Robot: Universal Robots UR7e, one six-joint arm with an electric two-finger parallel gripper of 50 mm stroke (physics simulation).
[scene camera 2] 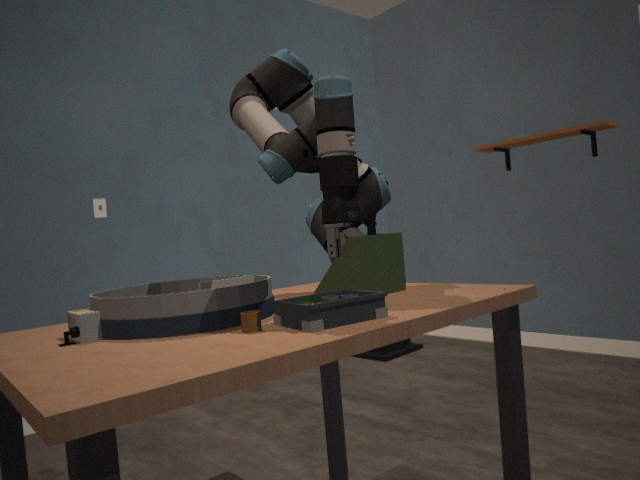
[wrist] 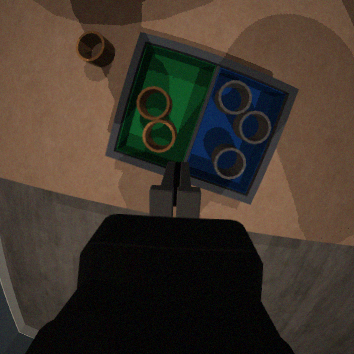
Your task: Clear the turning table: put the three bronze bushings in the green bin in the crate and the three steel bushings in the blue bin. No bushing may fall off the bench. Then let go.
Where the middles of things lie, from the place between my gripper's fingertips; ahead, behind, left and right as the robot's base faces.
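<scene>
My hand is 110 mm above the crate (scene camera 2: pixel 369 305), 10 mm past it and 40 mm to the left of it. As for the turning table (scene camera 2: pixel 182 307), it is 90 mm below my hand, 140 mm ahead of it and 410 mm to the right of it.
</scene>
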